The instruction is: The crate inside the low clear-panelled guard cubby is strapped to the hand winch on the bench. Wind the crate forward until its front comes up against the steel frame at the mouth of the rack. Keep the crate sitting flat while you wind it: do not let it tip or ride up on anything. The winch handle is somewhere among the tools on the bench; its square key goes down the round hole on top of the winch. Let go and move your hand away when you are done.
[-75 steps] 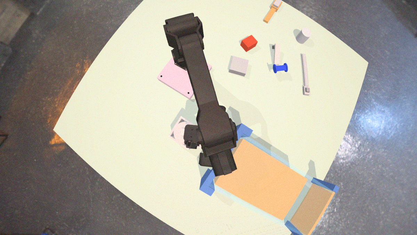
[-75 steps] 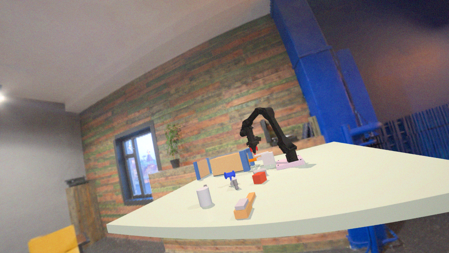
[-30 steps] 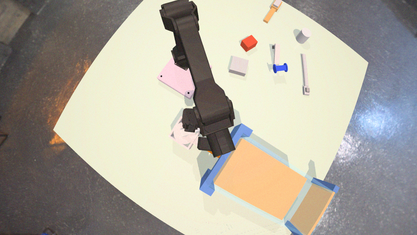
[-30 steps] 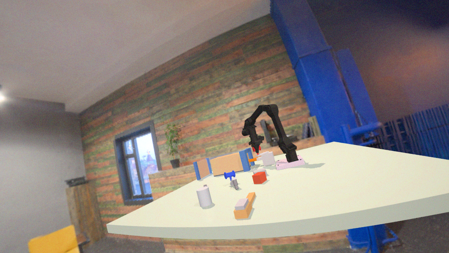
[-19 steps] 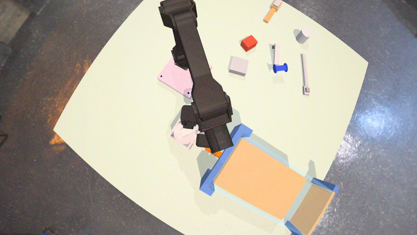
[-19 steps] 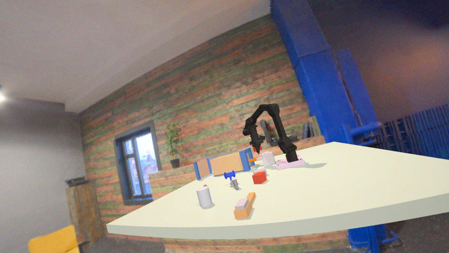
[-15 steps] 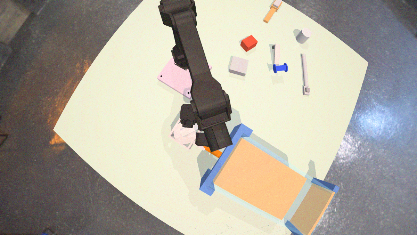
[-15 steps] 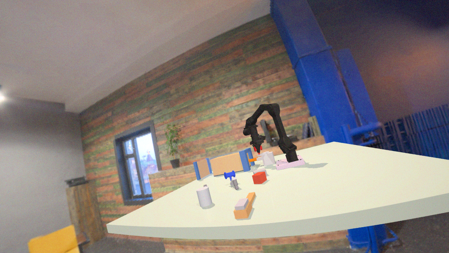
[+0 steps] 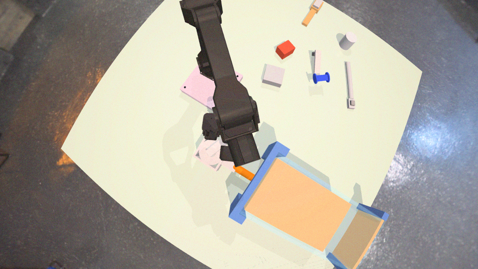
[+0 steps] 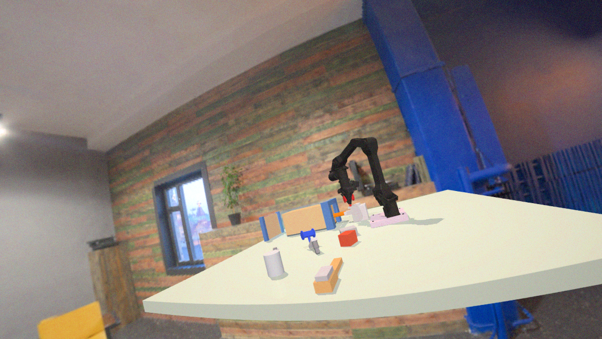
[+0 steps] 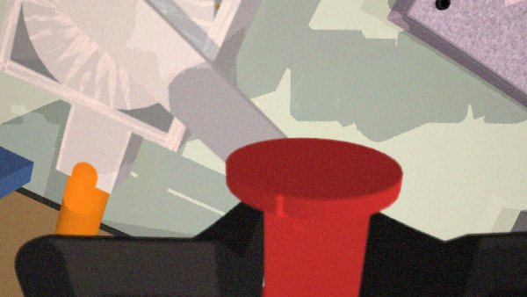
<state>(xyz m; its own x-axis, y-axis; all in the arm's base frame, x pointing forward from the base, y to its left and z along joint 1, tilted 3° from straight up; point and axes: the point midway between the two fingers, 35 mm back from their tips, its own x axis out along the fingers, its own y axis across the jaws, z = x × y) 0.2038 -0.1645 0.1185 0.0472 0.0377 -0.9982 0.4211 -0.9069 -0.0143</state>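
Right now my gripper tip is 4 cm to the left of the crank handle with red knob, 1 cm past it and 1 cm above it. The rest, counted from my gripper tip: grey block (27 cm to the left, 10 cm below); blue steel frame (13 cm ahead, 10 cm to the right, 1 cm below); grey winch (10 cm to the right, 8 cm below, 5 cm behind).
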